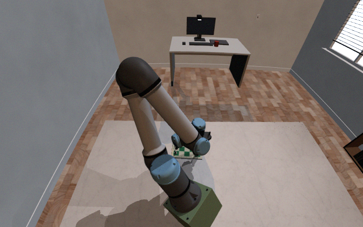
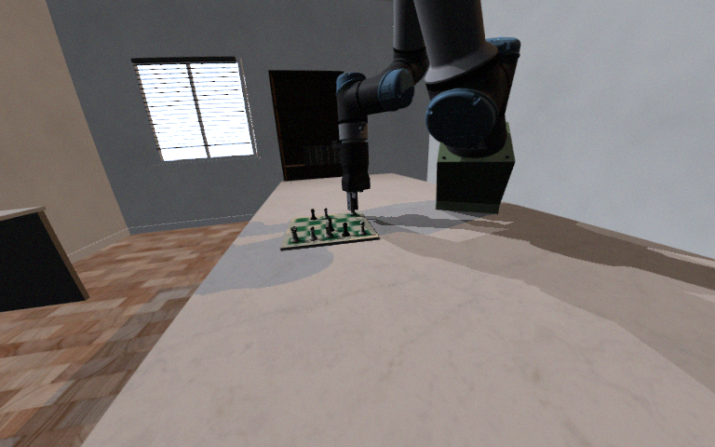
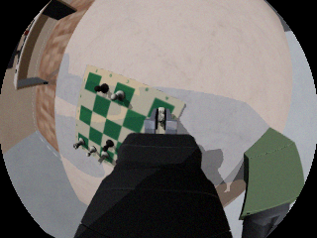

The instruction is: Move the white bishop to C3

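The green-and-white chessboard is 9 cm ahead of my hand, 6 cm to the left of it and 4 cm below it. Also, from my hand: pale piece 1 cm below.
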